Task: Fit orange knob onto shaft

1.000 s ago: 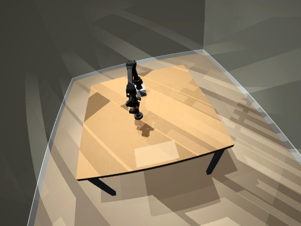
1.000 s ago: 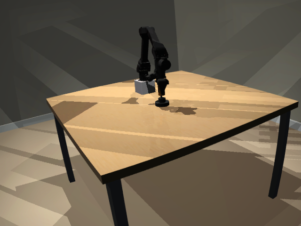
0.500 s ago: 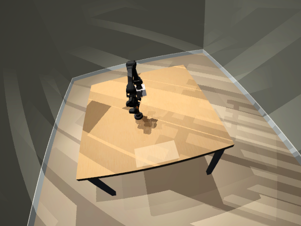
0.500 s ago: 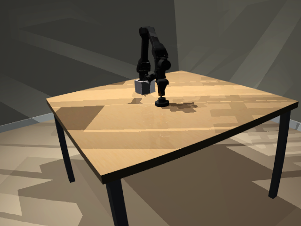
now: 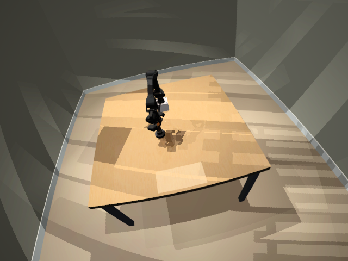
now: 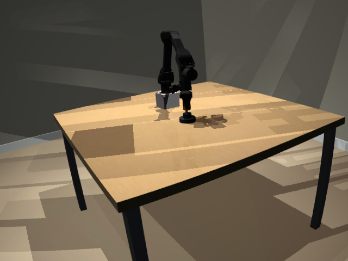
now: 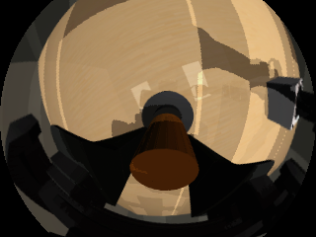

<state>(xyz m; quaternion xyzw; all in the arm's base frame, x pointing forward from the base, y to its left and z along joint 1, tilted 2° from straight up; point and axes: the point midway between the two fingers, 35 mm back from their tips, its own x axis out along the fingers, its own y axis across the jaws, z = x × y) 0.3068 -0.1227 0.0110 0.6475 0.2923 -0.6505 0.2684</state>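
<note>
The round pedestal is 4 cm below my gripper tip. From my gripper tip the other things lie so: orange knob (3 cm above).
</note>
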